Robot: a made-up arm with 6 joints. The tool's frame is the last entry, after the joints. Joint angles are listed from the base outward. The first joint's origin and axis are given. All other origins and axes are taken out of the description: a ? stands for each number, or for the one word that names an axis. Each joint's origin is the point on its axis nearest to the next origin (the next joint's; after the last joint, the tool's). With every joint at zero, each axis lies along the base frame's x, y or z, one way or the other. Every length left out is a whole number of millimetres.
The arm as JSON. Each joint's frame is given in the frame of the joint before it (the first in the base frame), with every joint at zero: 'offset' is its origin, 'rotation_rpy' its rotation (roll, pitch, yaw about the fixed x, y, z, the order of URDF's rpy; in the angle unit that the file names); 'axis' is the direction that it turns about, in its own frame. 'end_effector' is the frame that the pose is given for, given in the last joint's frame.
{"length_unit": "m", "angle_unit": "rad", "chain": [
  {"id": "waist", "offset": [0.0, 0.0, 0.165], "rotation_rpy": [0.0, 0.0, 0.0], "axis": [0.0, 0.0, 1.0]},
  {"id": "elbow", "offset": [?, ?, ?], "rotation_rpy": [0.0, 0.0, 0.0], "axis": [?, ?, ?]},
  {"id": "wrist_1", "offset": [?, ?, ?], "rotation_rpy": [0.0, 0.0, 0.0], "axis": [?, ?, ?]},
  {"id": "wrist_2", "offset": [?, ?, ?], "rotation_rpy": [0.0, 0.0, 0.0], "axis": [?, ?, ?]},
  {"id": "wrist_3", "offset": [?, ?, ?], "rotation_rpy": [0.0, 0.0, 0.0], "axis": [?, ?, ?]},
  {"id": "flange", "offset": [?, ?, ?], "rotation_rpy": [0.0, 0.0, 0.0], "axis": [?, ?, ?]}
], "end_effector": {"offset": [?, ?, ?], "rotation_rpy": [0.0, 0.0, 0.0]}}
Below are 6 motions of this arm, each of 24 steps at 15 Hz.
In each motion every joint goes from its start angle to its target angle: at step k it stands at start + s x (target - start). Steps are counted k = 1, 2, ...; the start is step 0. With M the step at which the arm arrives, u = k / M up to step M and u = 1 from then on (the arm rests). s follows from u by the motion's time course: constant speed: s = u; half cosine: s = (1 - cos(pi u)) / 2; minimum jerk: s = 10 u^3 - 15 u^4 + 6 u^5.
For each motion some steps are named. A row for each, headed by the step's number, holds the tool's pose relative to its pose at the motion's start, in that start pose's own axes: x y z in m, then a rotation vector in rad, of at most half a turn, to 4 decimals.
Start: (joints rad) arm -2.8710 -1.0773 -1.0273 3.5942 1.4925 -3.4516
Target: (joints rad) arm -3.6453 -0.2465 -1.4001 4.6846 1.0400 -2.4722
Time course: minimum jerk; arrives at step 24
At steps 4, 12, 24:
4: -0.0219 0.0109 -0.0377 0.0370 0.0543 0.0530
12: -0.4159 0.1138 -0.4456 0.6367 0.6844 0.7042
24: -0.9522 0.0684 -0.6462 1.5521 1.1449 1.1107

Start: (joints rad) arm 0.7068 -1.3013 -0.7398 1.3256 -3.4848 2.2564
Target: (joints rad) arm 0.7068 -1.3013 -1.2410 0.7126 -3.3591 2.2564
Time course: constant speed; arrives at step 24
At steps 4, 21, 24:
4: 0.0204 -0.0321 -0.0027 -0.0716 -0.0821 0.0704
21: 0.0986 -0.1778 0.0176 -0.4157 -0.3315 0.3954
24: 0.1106 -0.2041 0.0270 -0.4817 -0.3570 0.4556

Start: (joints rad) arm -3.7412 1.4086 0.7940 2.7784 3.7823 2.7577
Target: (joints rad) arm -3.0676 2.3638 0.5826 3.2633 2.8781 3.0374
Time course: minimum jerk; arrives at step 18
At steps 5, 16, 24:
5: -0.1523 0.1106 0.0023 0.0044 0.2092 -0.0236
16: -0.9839 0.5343 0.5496 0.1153 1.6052 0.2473
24: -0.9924 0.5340 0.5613 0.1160 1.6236 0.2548

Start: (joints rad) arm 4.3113 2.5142 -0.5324 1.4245 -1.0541 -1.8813
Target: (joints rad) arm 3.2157 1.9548 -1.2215 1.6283 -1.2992 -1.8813
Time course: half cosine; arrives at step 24
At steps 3, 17, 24:
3: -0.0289 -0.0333 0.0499 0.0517 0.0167 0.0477
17: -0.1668 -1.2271 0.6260 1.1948 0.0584 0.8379
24: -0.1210 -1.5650 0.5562 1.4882 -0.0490 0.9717

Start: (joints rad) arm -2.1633 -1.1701 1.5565 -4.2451 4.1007 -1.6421
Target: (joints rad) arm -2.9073 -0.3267 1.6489 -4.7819 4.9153 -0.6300
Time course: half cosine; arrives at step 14
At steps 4, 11, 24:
4: 0.1056 0.1239 -0.0838 -0.0288 -0.2625 0.1882
11: 0.4199 0.6333 0.0439 -0.3528 -0.9698 0.3872
24: 0.4399 0.6966 0.1218 -0.3991 -1.0123 0.3589

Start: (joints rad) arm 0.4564 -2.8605 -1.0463 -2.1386 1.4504 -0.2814
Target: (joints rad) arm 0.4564 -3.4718 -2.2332 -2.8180 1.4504 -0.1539
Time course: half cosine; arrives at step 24
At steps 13, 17, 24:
13: 0.3188 -0.5377 0.3371 0.2537 0.7927 0.7615
17: 0.5420 -0.6219 0.3884 0.2999 1.1989 1.0029
24: 0.7115 -0.6252 0.3857 0.2935 1.5560 1.1567

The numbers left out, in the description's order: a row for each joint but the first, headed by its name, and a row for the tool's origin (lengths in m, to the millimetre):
elbow: xyz 0.0 0.042 0.0, axis 0.0 1.0 0.0
wrist_1: xyz 0.0 0.0 0.914, axis 0.0 1.0 0.0
wrist_2: xyz 0.0 0.0 0.587, axis 0.0 0.0 1.0
wrist_3: xyz 0.0 0.0 0.0, axis 0.0 1.0 0.0
flange: xyz 0.0 0.0 0.105, axis 0.0 0.0 1.0
tool: xyz 0.0 0.0 0.0

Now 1 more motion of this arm.
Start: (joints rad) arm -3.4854 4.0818 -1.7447 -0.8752 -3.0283 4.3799
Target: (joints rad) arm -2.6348 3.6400 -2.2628 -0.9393 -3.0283 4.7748
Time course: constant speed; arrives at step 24
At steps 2, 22, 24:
2: 0.0358 0.0175 -0.0287 0.0977 -0.0032 0.0818
22: 0.1811 0.3139 -0.1322 1.1519 -0.0485 0.6088
24: 0.1806 0.3411 -0.1229 1.2606 -0.0551 0.6236

